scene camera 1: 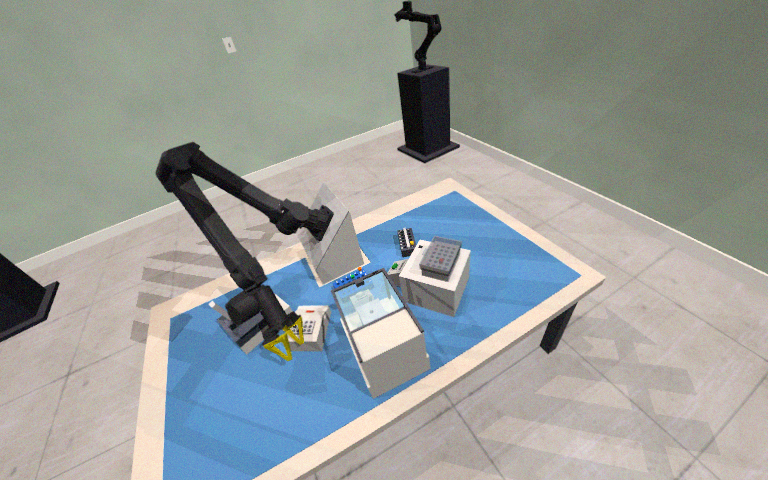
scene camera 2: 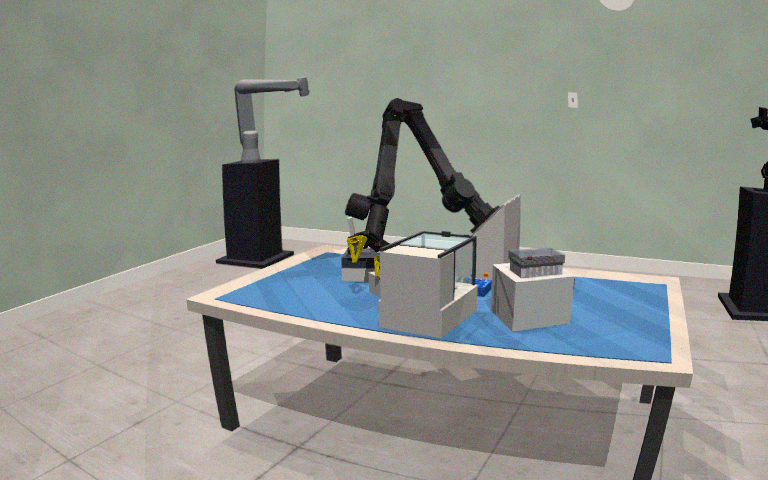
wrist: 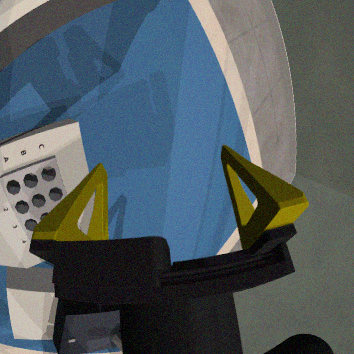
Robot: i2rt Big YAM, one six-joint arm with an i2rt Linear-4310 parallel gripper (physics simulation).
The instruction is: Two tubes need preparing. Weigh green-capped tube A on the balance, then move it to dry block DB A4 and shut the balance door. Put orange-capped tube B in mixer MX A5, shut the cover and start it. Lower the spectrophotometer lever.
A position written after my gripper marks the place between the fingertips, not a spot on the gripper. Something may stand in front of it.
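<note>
A grey cover is in sight, at [scene camera 1: 440, 256] and also at [scene camera 2: 548, 255]. There is a balance door [scene camera 1: 367, 300] too, and I see a grey device with lever [scene camera 1: 247, 336], which the wrist view also shows, at [wrist: 38, 314]. As for my gripper [scene camera 1: 296, 351], it is open and holds nothing; I find it in scene camera 2 as well [scene camera 2: 366, 269], and in the wrist view [wrist: 161, 158].
</note>
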